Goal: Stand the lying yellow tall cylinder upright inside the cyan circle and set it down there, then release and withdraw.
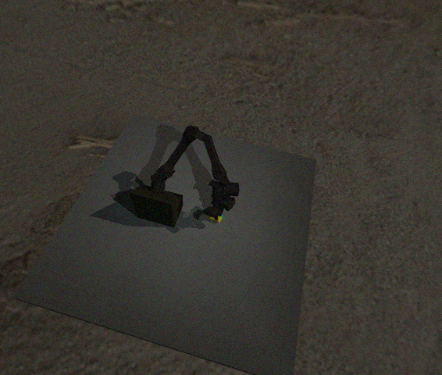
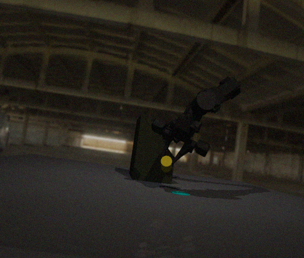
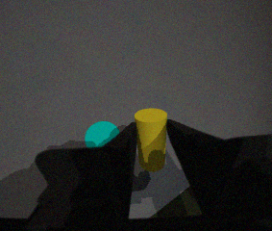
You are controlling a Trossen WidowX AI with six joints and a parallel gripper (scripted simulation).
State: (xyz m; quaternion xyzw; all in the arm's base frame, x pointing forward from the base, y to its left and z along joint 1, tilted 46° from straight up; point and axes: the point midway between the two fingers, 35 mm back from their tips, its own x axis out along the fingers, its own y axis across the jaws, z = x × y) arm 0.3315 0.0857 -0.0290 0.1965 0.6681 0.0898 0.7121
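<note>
Now: gripper tip 90 mm above the cyan circle, 60 mm to the right of it and 20 mm past it. The rest, counted from my gripper tip: yellow tall cylinder (20 mm behind, 10 mm below).
</note>
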